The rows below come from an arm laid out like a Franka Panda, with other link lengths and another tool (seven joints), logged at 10 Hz.
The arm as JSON. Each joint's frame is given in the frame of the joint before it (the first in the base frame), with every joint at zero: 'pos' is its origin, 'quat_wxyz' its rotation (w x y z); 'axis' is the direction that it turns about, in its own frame. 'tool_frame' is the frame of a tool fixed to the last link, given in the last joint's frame.
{
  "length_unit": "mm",
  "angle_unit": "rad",
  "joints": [
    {
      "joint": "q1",
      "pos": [
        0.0,
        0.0,
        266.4
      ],
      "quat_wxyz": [
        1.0,
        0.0,
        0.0,
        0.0
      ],
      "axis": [
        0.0,
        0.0,
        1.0
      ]
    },
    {
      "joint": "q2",
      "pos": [
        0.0,
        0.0,
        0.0
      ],
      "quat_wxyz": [
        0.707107,
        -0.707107,
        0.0,
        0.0
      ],
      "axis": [
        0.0,
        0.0,
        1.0
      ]
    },
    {
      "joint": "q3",
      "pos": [
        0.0,
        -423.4,
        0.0
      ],
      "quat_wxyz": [
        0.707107,
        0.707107,
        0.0,
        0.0
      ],
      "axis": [
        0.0,
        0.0,
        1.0
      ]
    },
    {
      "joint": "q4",
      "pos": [
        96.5,
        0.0,
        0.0
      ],
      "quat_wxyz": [
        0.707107,
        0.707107,
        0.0,
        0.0
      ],
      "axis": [
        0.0,
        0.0,
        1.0
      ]
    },
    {
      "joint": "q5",
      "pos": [
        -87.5,
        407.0,
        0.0
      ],
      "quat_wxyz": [
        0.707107,
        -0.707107,
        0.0,
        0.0
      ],
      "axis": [
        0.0,
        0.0,
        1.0
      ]
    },
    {
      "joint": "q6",
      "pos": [
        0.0,
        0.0,
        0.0
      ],
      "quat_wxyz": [
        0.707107,
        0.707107,
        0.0,
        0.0
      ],
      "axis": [
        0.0,
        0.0,
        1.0
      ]
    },
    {
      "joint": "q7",
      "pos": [
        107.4,
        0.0,
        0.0
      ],
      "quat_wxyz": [
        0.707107,
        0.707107,
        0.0,
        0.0
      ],
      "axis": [
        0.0,
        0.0,
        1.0
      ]
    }
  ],
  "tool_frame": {
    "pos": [
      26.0,
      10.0,
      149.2
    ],
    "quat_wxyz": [
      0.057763,
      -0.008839,
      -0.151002,
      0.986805
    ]
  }
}
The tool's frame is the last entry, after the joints.
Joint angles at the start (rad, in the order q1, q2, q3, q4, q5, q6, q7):
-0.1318, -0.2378, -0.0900, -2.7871, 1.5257, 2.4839, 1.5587
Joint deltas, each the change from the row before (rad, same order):
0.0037, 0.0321, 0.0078, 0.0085, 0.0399, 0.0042, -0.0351
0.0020, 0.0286, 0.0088, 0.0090, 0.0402, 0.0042, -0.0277
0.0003, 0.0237, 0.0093, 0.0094, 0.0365, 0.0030, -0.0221
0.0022, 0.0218, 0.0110, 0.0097, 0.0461, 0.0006, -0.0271
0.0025, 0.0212, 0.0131, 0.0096, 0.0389, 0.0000, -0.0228
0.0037, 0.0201, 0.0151, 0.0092, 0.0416, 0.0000, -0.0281
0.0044, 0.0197, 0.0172, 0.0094, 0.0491, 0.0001, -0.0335
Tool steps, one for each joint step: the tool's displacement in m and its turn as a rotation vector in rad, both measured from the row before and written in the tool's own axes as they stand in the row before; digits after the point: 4 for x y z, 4 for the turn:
-0.0024, -0.0003, 0.0102, -0.0012, -0.0019, 0.0013
-0.0015, -0.0005, 0.0092, -0.0027, -0.0005, 0.0078
-0.0003, -0.0008, 0.0078, -0.0026, 0.0018, 0.0090
0.0004, -0.0028, 0.0080, -0.0001, 0.0079, 0.0100
0.0003, -0.0039, 0.0082, 0.0024, 0.0042, 0.0054
0.0001, -0.0053, 0.0084, 0.0035, 0.0064, 0.0004
0.0000, -0.0065, 0.0088, 0.0034, 0.0100, 0.0001

